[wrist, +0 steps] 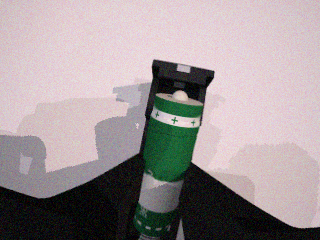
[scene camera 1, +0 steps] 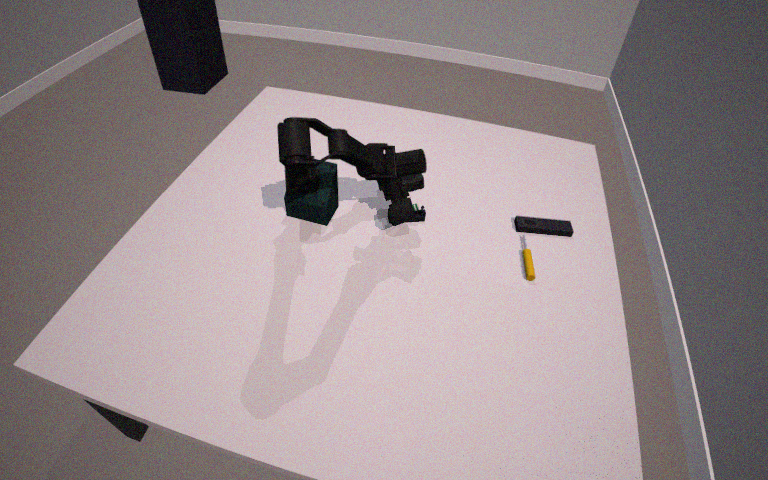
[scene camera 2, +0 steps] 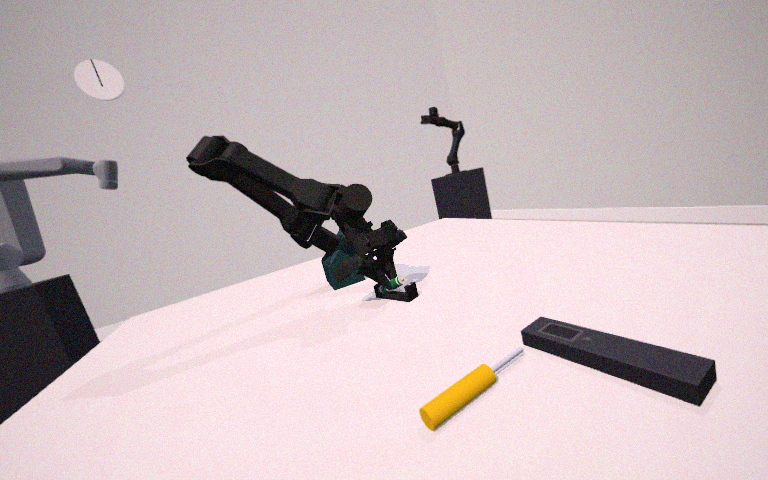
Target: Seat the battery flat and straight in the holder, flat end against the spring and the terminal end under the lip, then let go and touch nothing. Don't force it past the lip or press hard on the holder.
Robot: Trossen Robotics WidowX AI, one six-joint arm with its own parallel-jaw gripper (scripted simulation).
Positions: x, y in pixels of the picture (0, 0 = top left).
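My gripper: in the wrist view, in scene camera 1 [406, 212], in scene camera 2. Gripper [wrist: 110, 199] and [scene camera 2: 390, 263]: same spot.
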